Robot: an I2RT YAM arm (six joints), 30 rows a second.
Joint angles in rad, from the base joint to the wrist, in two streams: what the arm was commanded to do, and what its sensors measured. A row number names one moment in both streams.
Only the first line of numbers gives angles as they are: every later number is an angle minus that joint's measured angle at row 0.
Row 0, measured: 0.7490 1.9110 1.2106 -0.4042 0.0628 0.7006
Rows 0 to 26, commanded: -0.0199 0.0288 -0.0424 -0.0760 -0.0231 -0.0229; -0.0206 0.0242 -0.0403 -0.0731 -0.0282 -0.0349; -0.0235 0.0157 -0.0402 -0.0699 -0.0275 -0.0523; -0.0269 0.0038 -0.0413 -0.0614 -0.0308 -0.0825; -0.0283 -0.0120 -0.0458 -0.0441 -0.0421 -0.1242; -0.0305 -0.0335 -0.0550 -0.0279 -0.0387 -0.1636; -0.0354 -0.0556 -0.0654 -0.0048 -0.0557 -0.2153; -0.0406 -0.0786 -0.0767 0.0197 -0.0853 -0.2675; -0.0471 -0.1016 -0.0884 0.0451 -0.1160 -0.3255; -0.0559 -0.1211 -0.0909 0.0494 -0.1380 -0.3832; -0.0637 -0.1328 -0.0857 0.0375 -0.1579 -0.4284; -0.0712 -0.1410 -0.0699 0.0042 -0.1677 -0.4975; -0.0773 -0.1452 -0.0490 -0.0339 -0.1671 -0.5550; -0.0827 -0.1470 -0.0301 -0.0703 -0.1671 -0.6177; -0.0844 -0.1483 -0.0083 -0.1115 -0.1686 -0.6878; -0.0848 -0.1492 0.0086 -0.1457 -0.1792 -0.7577; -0.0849 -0.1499 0.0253 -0.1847 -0.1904 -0.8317; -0.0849 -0.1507 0.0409 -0.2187 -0.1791 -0.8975; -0.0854 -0.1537 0.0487 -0.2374 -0.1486 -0.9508; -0.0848 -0.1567 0.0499 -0.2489 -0.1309 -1.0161; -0.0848 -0.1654 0.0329 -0.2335 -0.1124 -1.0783; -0.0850 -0.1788 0.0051 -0.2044 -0.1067 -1.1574; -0.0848 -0.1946 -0.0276 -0.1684 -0.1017 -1.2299; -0.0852 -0.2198 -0.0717 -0.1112 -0.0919 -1.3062; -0.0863 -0.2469 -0.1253 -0.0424 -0.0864 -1.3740; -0.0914 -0.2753 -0.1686 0.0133 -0.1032 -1.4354; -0.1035 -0.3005 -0.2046 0.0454 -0.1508 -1.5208
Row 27, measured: -0.0892 -0.2403 -0.1350 -0.0557 -0.1202 -1.2104
